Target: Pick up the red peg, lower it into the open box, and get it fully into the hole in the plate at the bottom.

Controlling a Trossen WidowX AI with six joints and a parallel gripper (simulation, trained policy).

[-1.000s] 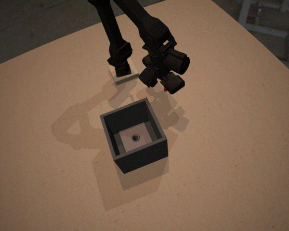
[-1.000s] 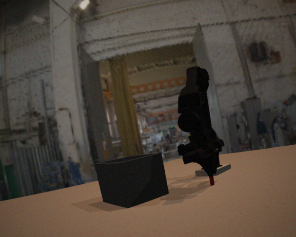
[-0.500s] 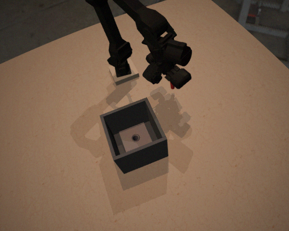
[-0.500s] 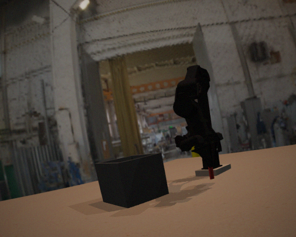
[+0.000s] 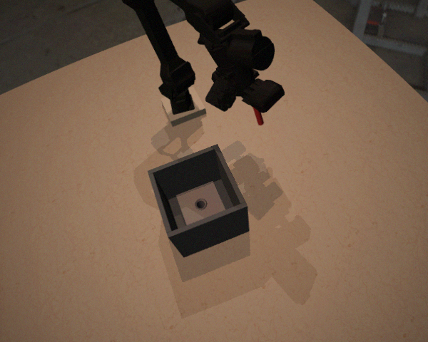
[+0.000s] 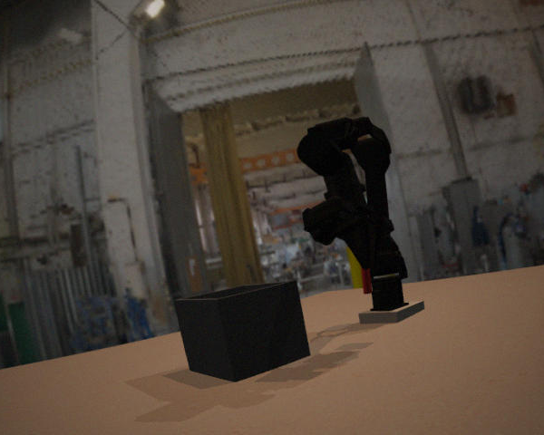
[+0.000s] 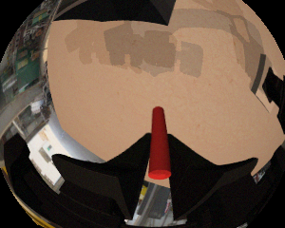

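Now: gripper tip 16 cm short of the plate, 18 cm to the left of it and 9 cm above it. Also, from my gripper tip: red peg: 1 cm to the right.
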